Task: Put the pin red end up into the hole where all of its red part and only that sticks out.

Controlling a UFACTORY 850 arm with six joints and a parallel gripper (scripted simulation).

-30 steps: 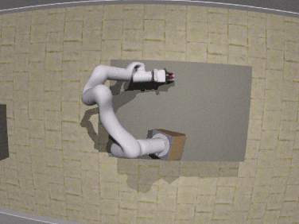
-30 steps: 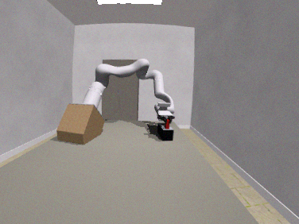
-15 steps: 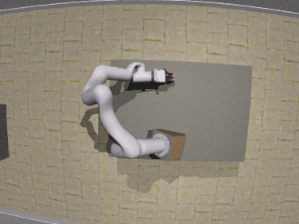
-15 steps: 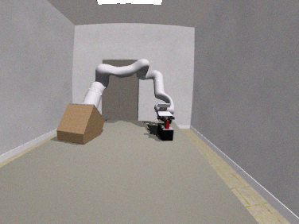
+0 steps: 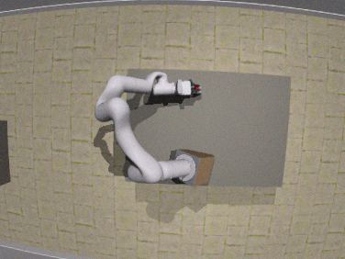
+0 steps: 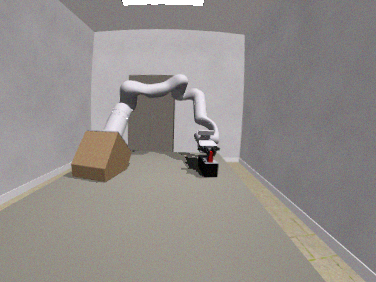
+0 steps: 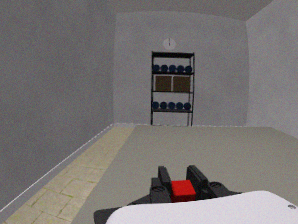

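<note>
The pin lies 20 mm below my hand. From my hand the other things lie so: block 10 mm behind, 60 mm to the left, 90 mm below.
</note>
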